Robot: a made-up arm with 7 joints.
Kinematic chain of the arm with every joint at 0, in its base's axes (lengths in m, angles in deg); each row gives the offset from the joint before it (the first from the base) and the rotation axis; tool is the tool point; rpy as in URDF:
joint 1: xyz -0.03 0 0.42 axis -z
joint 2: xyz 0 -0.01 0.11 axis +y
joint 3: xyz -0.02 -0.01 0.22 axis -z
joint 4: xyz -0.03 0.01 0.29 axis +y
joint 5: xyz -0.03 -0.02 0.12 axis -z
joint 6: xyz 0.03 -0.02 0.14 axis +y
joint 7: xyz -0.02 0 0.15 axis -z
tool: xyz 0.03 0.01 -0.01 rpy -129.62 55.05 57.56
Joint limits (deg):
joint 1: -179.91..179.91
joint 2: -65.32..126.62
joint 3: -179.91..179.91
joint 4: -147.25..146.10
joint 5: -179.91..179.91
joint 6: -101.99..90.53
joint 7: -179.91..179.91
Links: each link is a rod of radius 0.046 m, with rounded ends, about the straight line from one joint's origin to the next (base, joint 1, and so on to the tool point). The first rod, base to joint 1, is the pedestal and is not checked.
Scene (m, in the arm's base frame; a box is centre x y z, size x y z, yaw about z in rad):
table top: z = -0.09
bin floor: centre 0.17 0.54 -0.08 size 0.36 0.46 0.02 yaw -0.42
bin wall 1: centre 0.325 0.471 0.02 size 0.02 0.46 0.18 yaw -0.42
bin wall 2: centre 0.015 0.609 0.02 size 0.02 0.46 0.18 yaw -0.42
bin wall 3: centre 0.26 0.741 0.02 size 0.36 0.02 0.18 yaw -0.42
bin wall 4: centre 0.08 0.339 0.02 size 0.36 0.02 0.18 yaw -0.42
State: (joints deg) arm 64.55 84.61 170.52 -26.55 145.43 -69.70 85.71
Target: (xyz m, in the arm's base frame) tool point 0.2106 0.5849 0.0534
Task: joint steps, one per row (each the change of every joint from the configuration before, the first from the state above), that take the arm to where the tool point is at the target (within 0.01 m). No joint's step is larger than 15 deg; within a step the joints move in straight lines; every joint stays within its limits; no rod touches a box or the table.
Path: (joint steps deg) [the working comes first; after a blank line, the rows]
Joints at the target: -51.20 110.46 129.99 -50.39 141.84 -40.29 79.58
Straight joint move there: touches bin wall 1.

1: -13.49 0.55 -5.91 -6.43 -1.14 3.26 -0.65
2: -13.50 0.54 -5.90 -6.44 -1.13 3.27 -0.66
3: -13.49 0.55 -5.91 -6.43 -1.14 3.26 -0.65
4: -13.49 0.54 -5.91 -6.44 -1.13 3.26 -0.66
5: -13.49 0.55 -5.90 -6.43 -1.14 3.27 -0.65
6: -13.50 0.55 -5.91 -6.44 -1.14 3.26 -0.65
7: -13.49 0.54 -5.91 -6.43 -1.13 3.27 -0.66
8: -13.49 0.55 -5.90 -6.43 -1.14 3.26 -0.65
9: -3.91 10.74 3.36 13.81 2.75 1.65 -0.45
10: -3.90 10.74 3.36 13.82 2.75 1.65 -0.45

